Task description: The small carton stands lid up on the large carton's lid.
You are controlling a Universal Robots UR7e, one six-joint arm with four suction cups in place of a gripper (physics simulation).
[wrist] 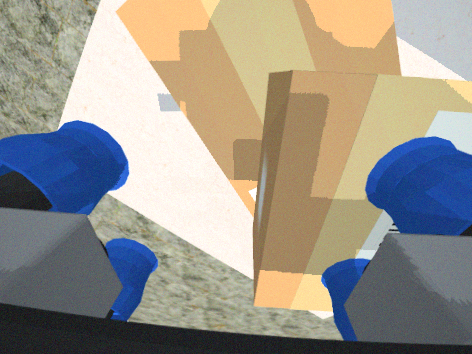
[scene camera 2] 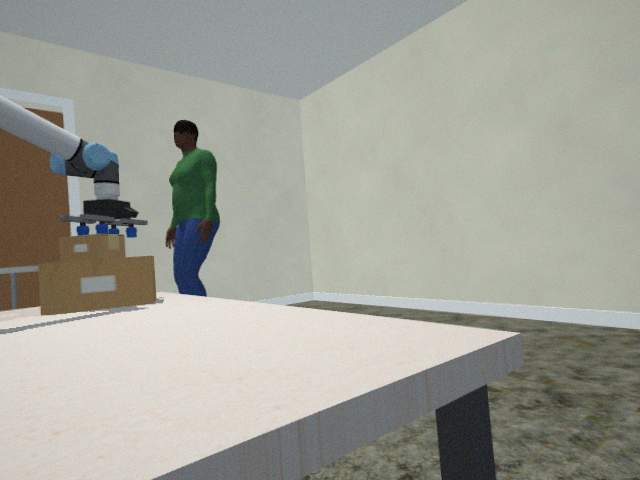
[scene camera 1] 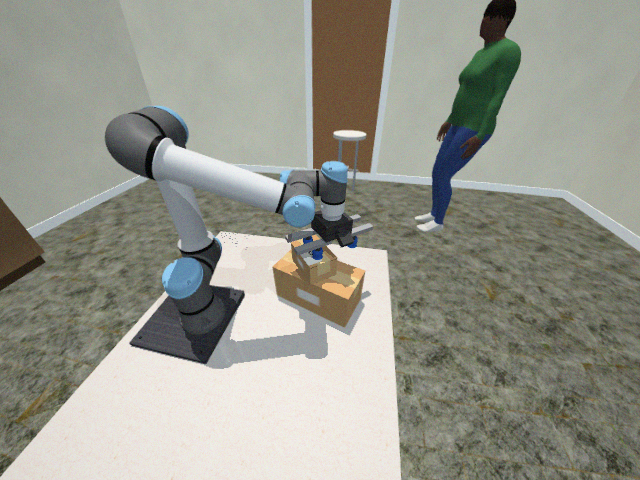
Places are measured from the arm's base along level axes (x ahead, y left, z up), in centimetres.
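Pixels of known places: hand, its tool point: (wrist: 238,225) (scene camera 1: 330,245); arm's base, origin of its link: (scene camera 1: 204,315).
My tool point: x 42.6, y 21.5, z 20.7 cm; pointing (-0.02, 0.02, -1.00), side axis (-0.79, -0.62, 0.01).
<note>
For each thing: its top centre in the pictures, then the offset to it from my tool point. Level surfaces: height alone.
- small carton, centre of its top: (wrist: 362,243) (scene camera 1: 313,249) (scene camera 2: 92,235) dx -5.4, dy -3.7, dz +0.3 cm
- large carton, centre of its top: (wrist: 308,151) (scene camera 1: 318,268) (scene camera 2: 101,259) dx -3.4, dy -4.6, dz -7.5 cm
- white table, height of its surface: dz -22.9 cm
The small carton (scene camera 1: 316,270) (scene camera 2: 92,247) (wrist: 300,171) stands upright, lid up, on the lid of the large carton (scene camera 1: 320,298) (scene camera 2: 98,284) (wrist: 228,57). Both are brown with a pale label on the side. The large carton rests on the white table (scene camera 1: 258,413) (scene camera 2: 258,371) (wrist: 152,159) near its far right edge. My suction gripper (scene camera 1: 330,241) (scene camera 2: 106,227) (wrist: 239,225) hovers directly over the small carton. Its blue cups stand just above the lid with a thin gap in the side view. Nothing hangs from the cups.
A person in a green top and blue trousers (scene camera 1: 480,103) (scene camera 2: 193,190) stands on the floor beyond the table's far end. A white stool (scene camera 1: 349,135) stands by the brown door (scene camera 1: 349,77). My arm's black base plate (scene camera 1: 186,320) sits at the table's left side.
</note>
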